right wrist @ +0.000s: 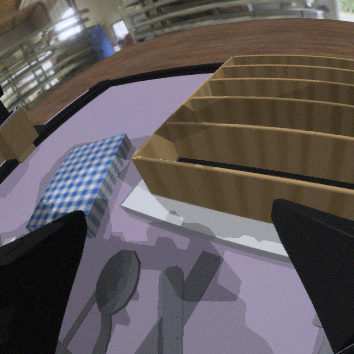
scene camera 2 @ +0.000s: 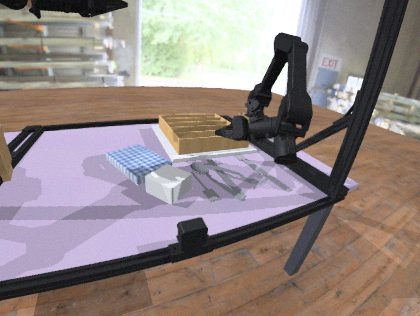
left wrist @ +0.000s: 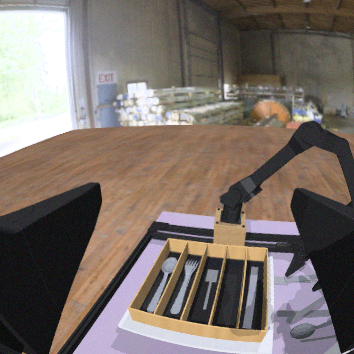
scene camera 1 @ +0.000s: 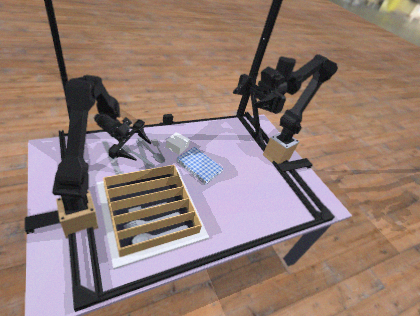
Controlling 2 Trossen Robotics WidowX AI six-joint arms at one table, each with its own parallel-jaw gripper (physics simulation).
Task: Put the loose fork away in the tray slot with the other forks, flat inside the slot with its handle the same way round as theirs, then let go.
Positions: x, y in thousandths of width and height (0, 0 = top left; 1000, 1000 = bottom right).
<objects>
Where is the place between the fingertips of the left gripper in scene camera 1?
580, 312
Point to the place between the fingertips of the right gripper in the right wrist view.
510, 609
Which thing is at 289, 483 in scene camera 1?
The right gripper.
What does the left gripper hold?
Nothing.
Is the left gripper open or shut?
Open.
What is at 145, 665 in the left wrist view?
The left gripper.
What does the right gripper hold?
Nothing.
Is the right gripper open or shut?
Open.
</objects>
